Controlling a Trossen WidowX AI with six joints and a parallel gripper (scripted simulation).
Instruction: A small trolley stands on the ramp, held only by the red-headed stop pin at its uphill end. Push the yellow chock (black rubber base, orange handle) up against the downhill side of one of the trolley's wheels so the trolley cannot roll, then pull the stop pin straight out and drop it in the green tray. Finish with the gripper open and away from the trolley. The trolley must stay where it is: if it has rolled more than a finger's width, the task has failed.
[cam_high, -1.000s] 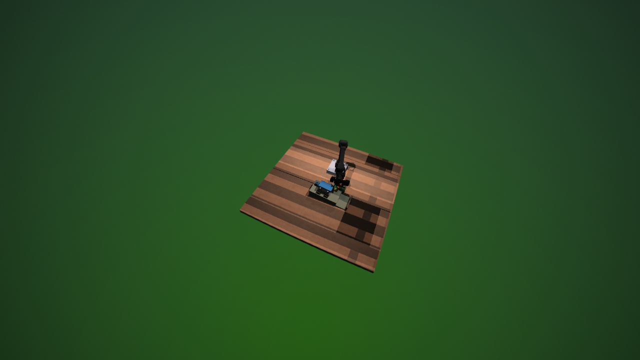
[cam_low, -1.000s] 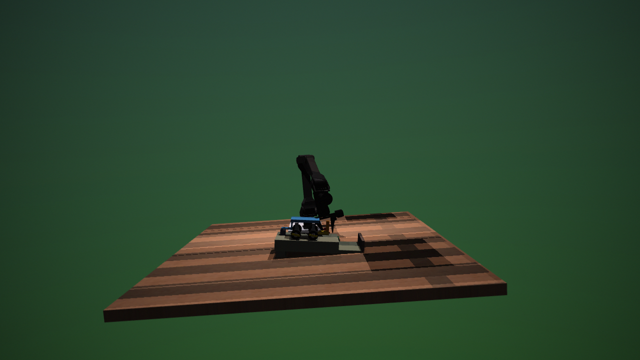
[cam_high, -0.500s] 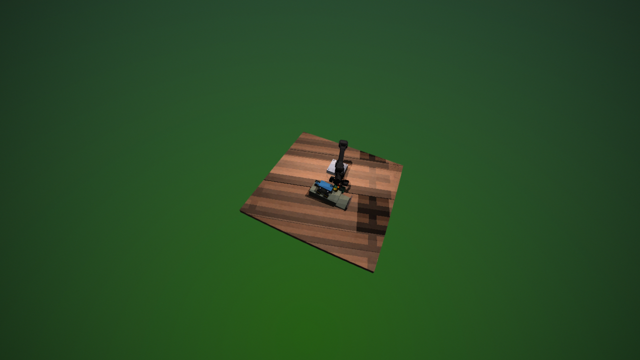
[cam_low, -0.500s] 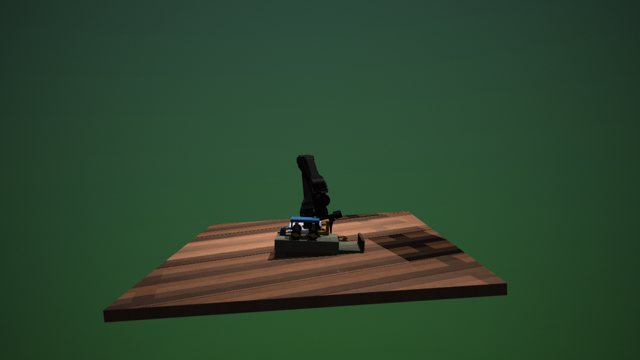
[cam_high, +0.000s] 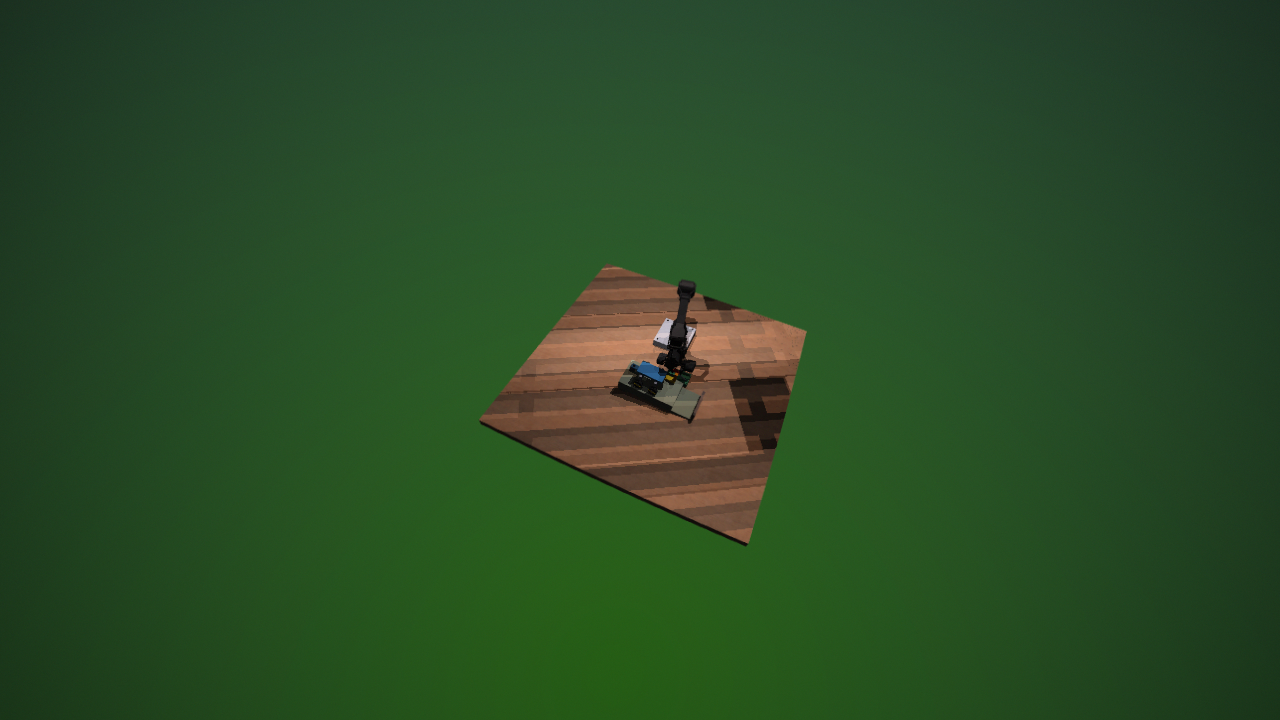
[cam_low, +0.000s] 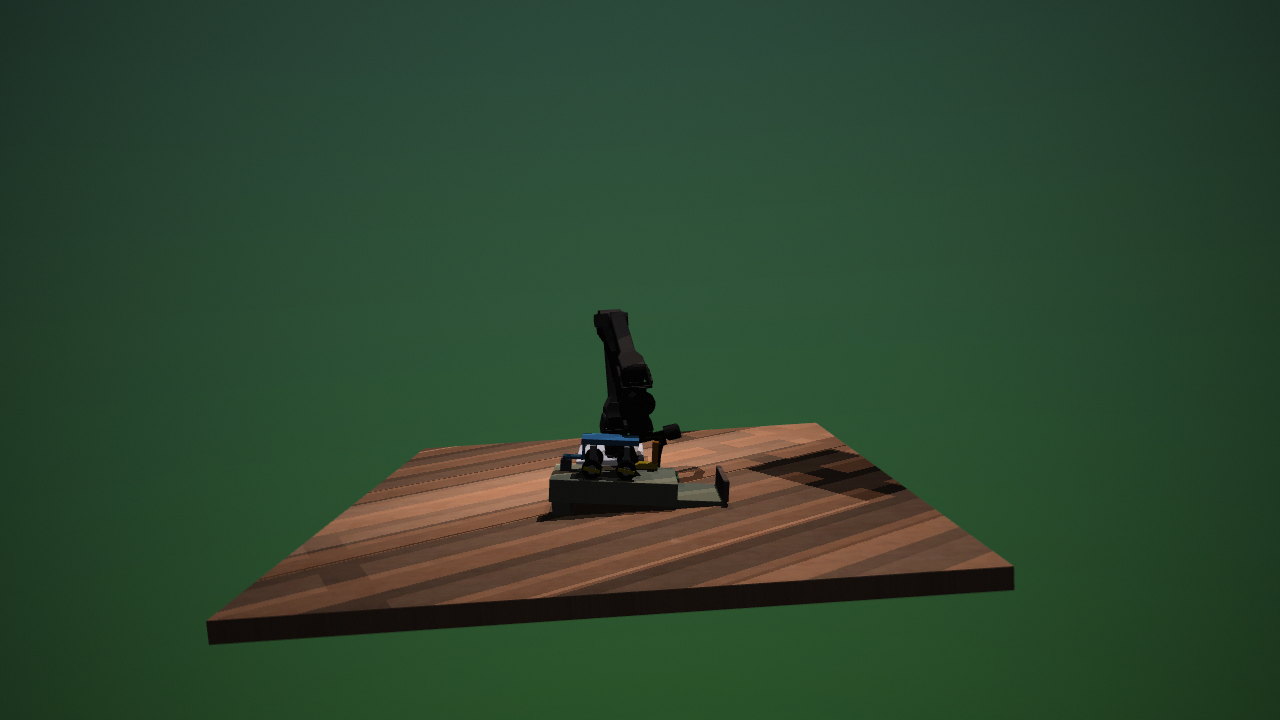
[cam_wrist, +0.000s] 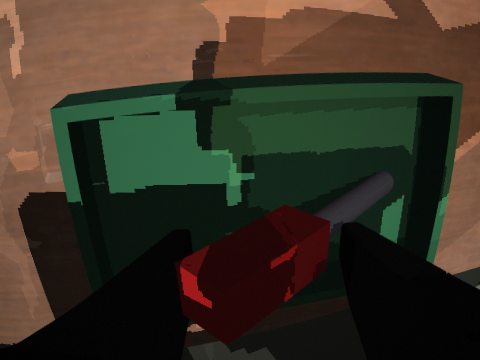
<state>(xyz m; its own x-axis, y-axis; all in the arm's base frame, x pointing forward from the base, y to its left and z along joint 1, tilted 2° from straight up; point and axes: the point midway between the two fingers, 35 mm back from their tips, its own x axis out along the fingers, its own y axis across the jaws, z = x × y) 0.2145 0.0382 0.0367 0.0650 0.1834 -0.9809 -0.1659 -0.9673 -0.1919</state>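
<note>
The red-headed stop pin lies 1 cm to the left of my gripper tip. The rest, counted from my gripper tip: ramp (11 cm ahead, 11 cm to the right, 1 cm above); green tray (1 cm to the left, 4 cm below); yellow chock (7 cm ahead, 2 cm to the right, 5 cm above).
</note>
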